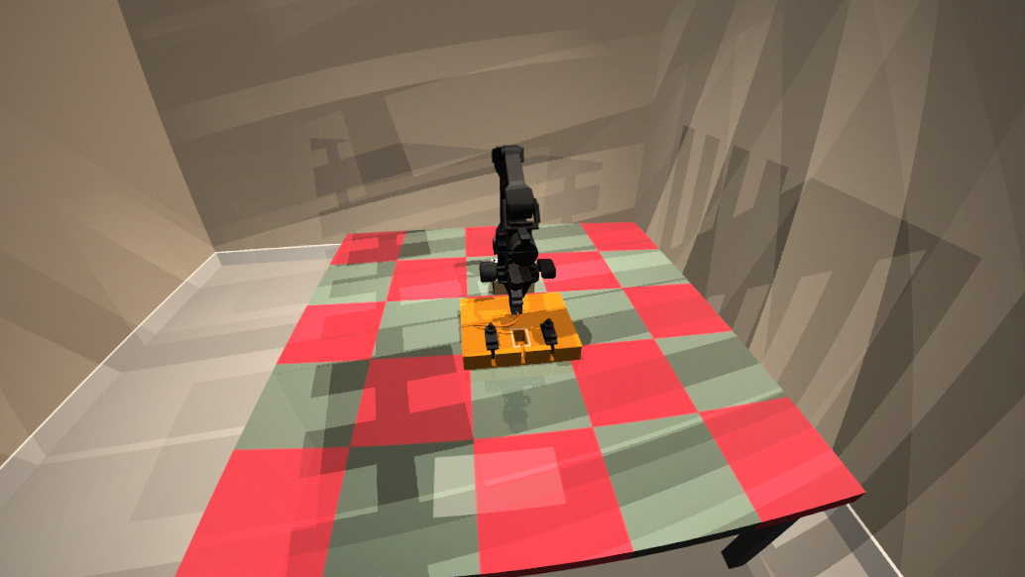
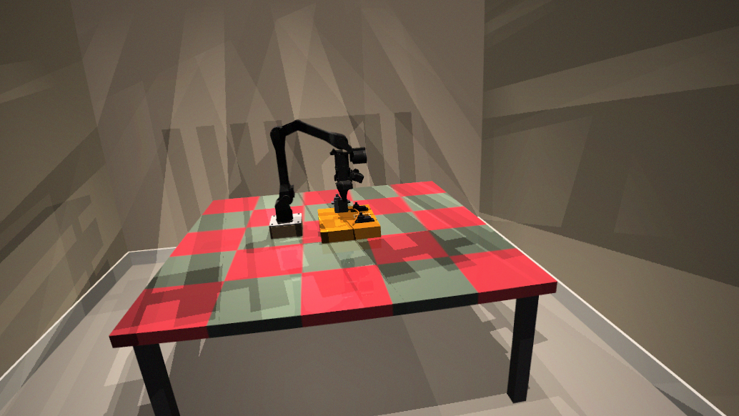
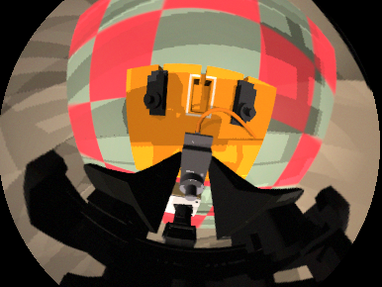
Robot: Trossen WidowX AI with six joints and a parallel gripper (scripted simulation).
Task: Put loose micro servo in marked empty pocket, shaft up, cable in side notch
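Right now the deck is 3 cm behind my gripper tip, 1 cm to the left of it and 10 cm below it.
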